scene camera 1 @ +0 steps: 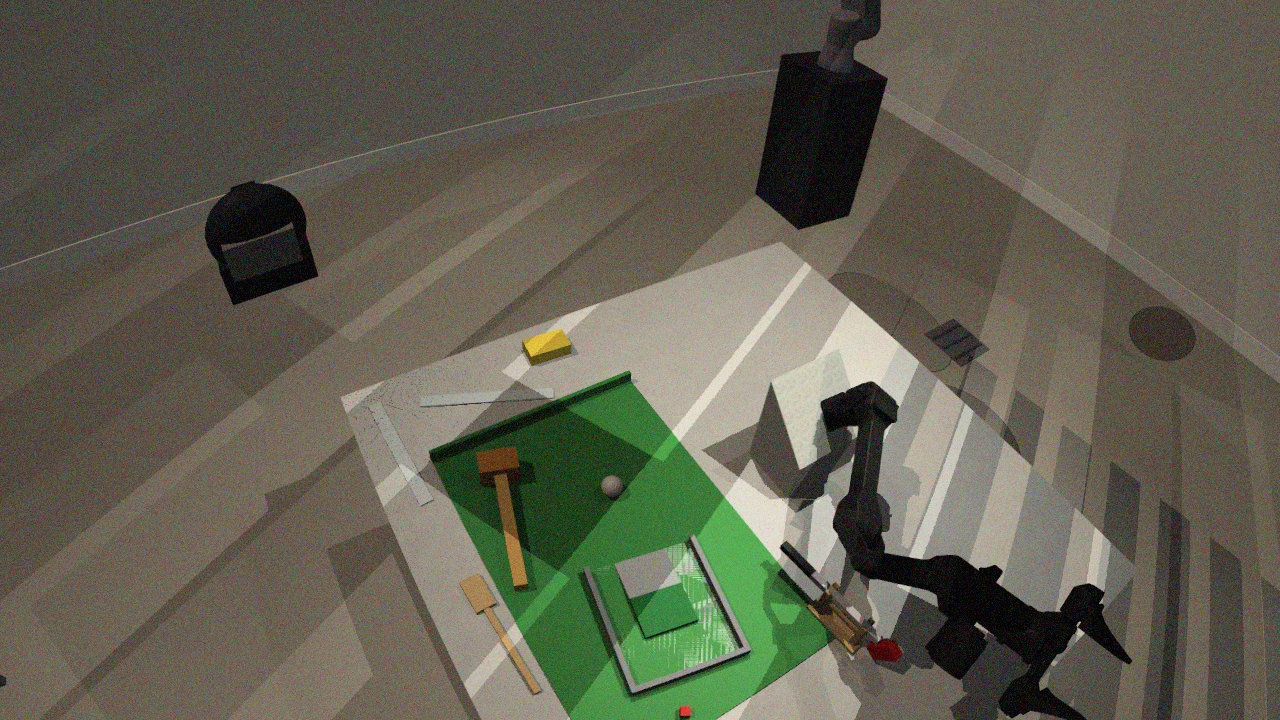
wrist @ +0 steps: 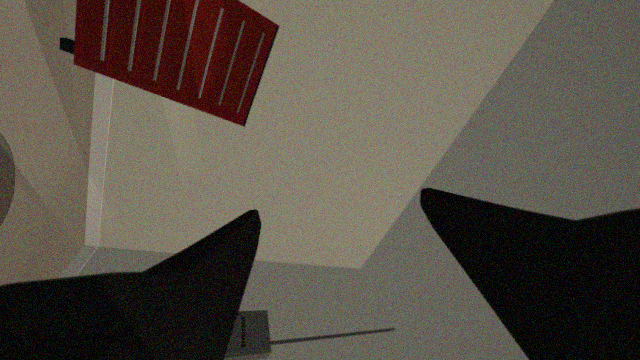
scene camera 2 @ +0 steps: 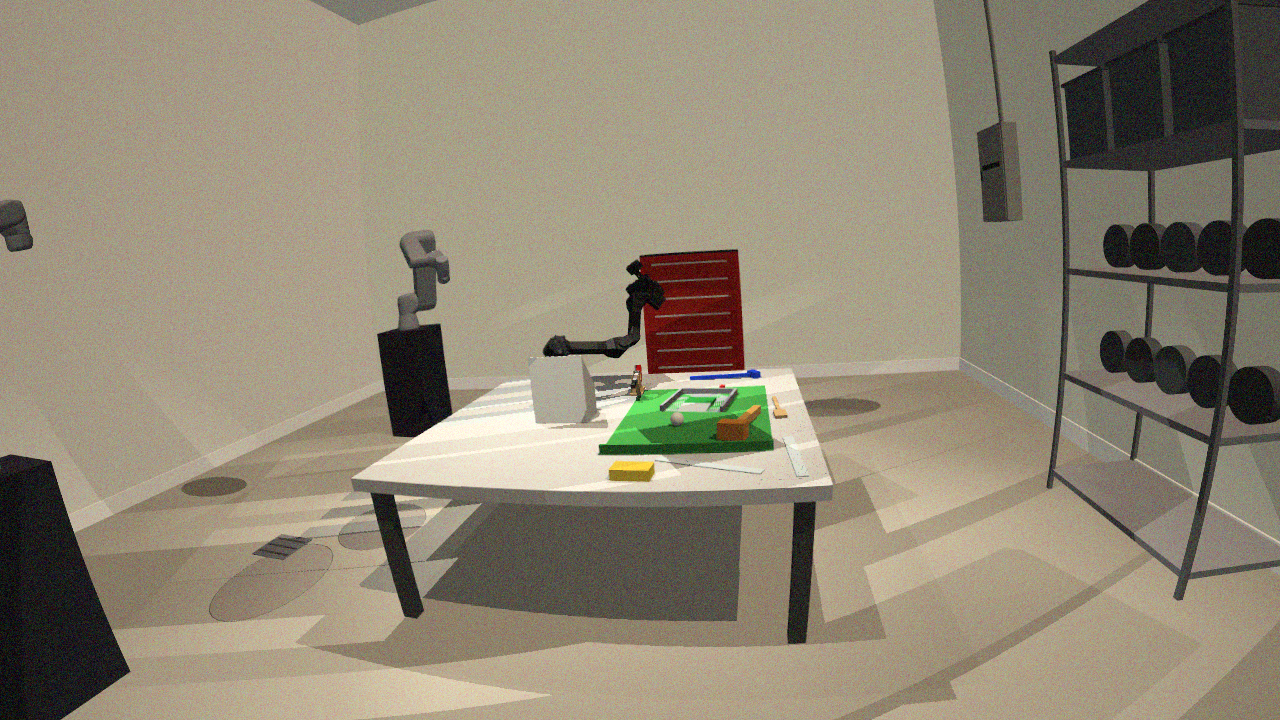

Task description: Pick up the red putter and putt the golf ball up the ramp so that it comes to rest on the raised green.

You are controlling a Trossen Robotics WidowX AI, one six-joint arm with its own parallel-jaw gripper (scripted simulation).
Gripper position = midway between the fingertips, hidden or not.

The gripper (scene camera 1: 1109, 694) is open and holds nothing. Also in view: a wooden mallet (scene camera 1: 499, 466), a wooden spatula (scene camera 1: 478, 595), a yellow block (scene camera 1: 544, 347) and a green mat (scene camera 1: 565, 522).
The wooden mallet is seen too in scene camera 2 (scene camera 2: 727, 429). The yellow block also shows in scene camera 2 (scene camera 2: 643, 471). The gripper is seen too in the wrist view (wrist: 339, 207). The wrist view misses the wooden mallet: it is out of frame. The wrist view misses the wooden spatula: it is out of frame.
